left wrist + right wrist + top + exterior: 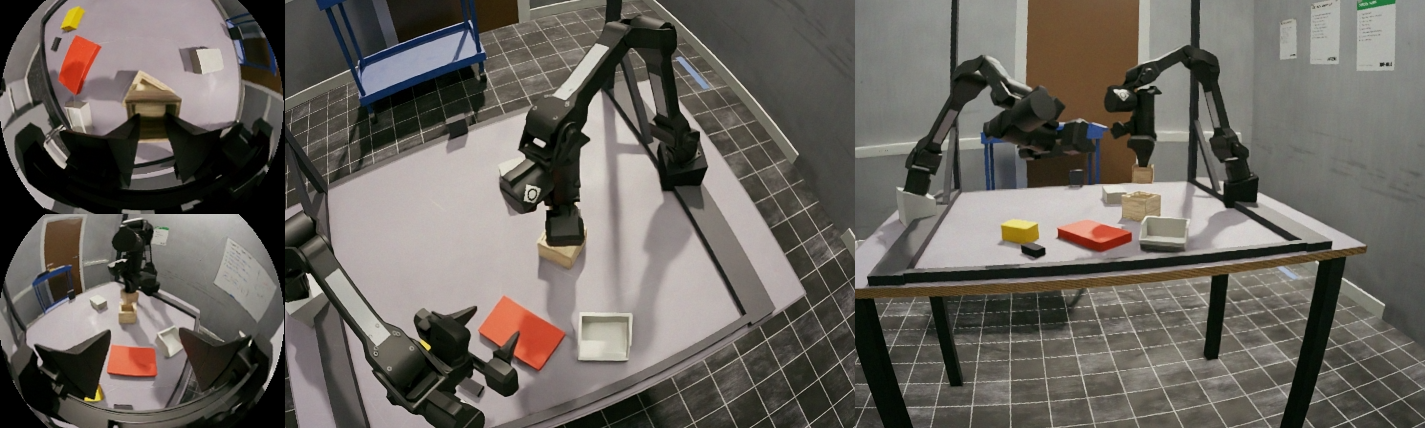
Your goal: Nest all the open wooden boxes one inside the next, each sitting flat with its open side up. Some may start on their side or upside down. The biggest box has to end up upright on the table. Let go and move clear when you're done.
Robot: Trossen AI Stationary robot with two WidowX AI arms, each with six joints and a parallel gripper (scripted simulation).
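Right now my left hand is 50 mm above the small wooden box. From my left hand the other things lie so: pale grey tray 220 mm ahead, 130 mm below, 10 mm to the right; white block 190 mm behind, 140 mm below, 40 mm to the right; flat red block 150 mm to the right, 150 mm below, 150 mm ahead.
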